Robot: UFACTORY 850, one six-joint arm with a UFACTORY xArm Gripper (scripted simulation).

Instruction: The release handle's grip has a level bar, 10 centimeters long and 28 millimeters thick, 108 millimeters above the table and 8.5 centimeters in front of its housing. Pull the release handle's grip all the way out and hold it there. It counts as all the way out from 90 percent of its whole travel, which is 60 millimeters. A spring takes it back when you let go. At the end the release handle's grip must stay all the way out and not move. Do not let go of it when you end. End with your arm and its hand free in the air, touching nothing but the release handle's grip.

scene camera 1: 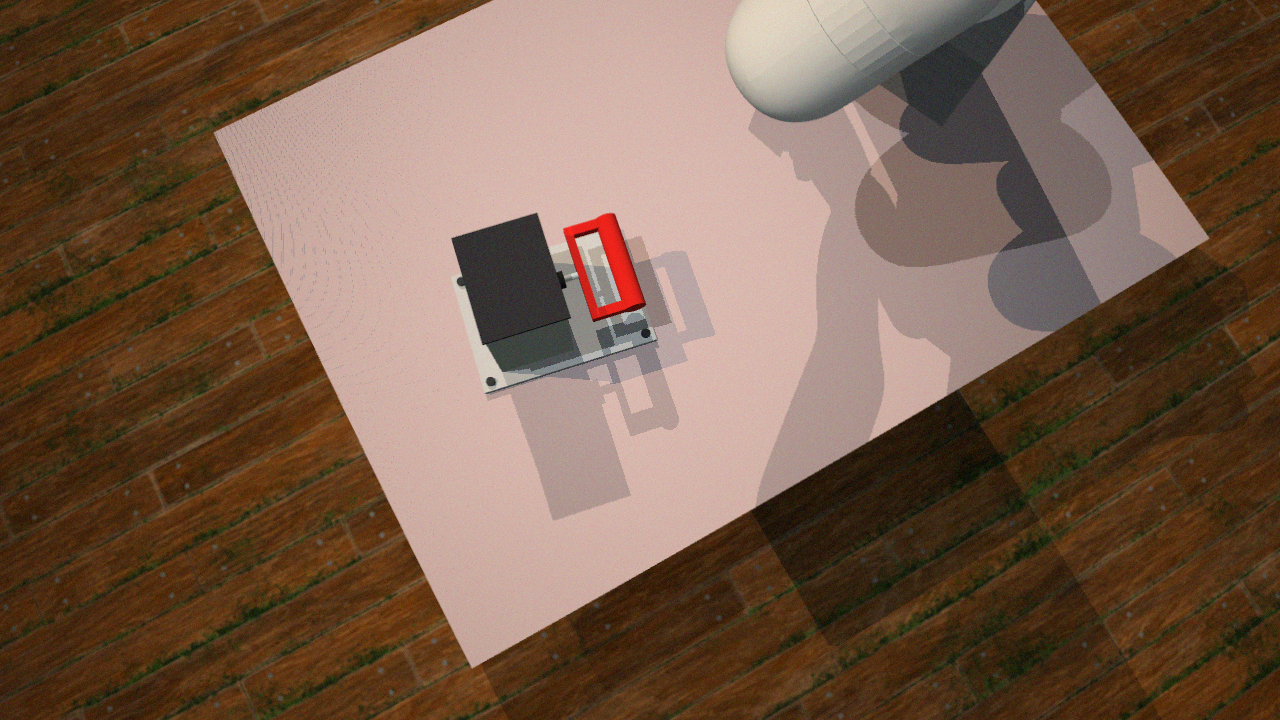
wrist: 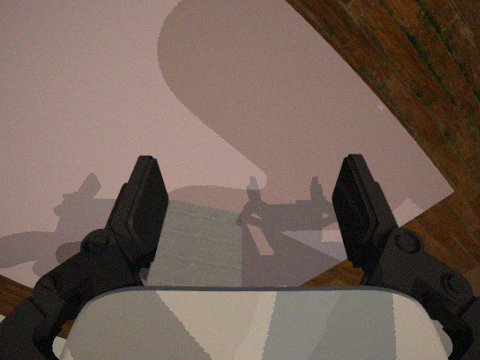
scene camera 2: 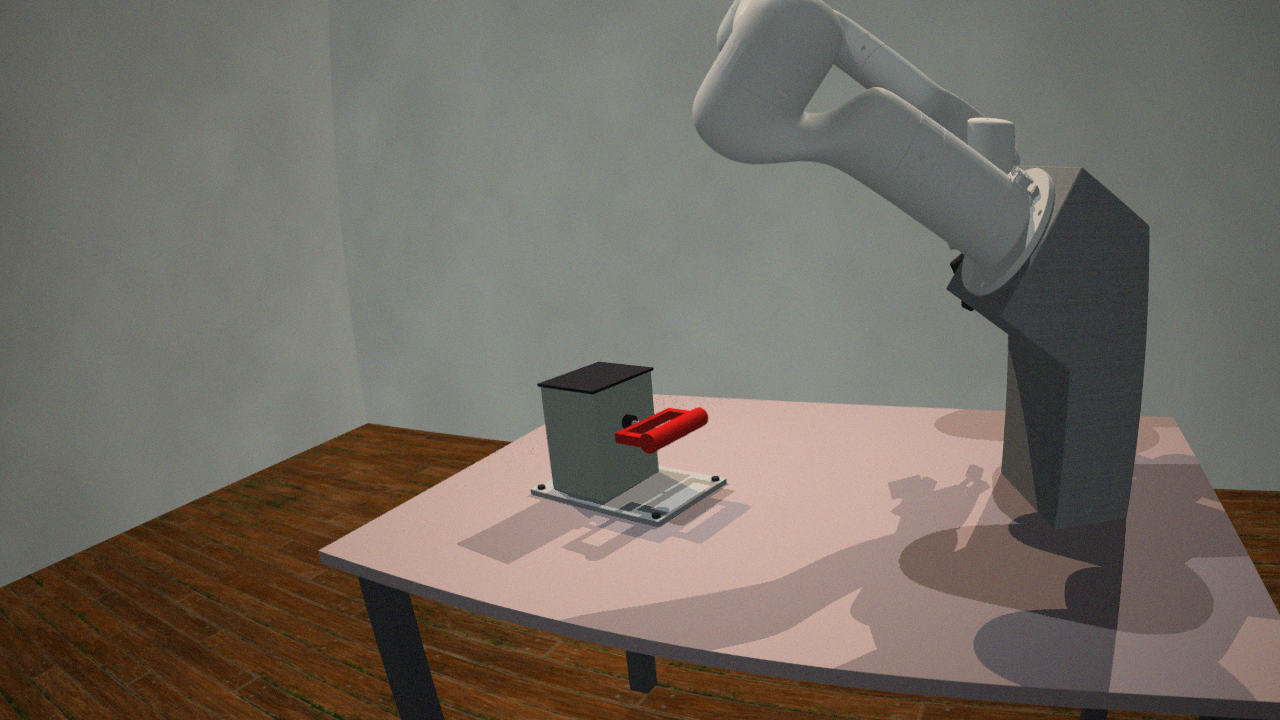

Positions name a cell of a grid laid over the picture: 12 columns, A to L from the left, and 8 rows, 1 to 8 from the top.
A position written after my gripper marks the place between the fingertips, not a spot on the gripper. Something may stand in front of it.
I see my gripper (wrist: G4) and a base plate (scene camera 1: F4).
The base plate is seen too in scene camera 2 (scene camera 2: G6).
